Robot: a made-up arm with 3 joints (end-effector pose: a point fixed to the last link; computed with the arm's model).
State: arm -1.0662 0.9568 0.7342
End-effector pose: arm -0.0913 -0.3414 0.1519 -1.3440 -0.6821 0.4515
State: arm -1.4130 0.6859 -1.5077
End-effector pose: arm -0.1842 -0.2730 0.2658 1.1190 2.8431 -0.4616
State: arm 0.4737 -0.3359 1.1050
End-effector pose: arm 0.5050 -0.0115 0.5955 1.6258 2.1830 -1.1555
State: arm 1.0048 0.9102 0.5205
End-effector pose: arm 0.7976 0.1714 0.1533 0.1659 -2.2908 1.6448
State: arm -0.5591 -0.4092 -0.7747
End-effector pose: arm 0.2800 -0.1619 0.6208 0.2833 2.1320 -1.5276
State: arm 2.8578 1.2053 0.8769
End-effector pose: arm 0.0901 0.7478 0.1566 -1.1403 1.2112 -1.5355
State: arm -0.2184 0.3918 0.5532
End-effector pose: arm 0.4504 -0.3365 0.3444 -1.2962 -1.8172 1.2646
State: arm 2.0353 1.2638 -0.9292
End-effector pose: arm 0.5294 0.6565 0.0614 2.7246 -1.4405 0.4538
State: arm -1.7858 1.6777 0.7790
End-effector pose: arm -0.3290 0.1814 -0.0287 -0.9731 -0.1383 -0.6125
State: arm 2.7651 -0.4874 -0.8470
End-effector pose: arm 0.1646 0.3616 0.6984 -1.5601 0.0125 0.9156
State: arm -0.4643 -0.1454 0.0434
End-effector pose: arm 0.3237 -0.2511 0.5468 1.3640 2.2719 -1.6144
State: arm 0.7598 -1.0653 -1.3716
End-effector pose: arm 0.2276 0.0396 0.6661 -1.0172 0.5883 -0.5434
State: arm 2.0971 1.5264 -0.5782
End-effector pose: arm 0.5312 0.6104 -0.0335 2.3615 -1.4487 1.0339
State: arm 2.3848 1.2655 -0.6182
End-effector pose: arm 0.3561 0.7419 0.0856 -2.6456 1.1275 -0.8277
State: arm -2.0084 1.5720 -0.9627
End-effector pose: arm -0.3406 0.2499 -0.0215 -2.1757 -1.4834 -0.7538
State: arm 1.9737 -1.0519 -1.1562
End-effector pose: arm 0.3159 0.0871 0.6683 -1.0103 0.0581 0.5054
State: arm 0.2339 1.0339 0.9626
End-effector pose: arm 0.6032 -0.2461 0.0799 -0.7652 -1.3532 1.3704
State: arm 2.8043 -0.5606 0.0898
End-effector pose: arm 0.1923 0.3396 0.7004 -1.3997 1.0096 0.7731
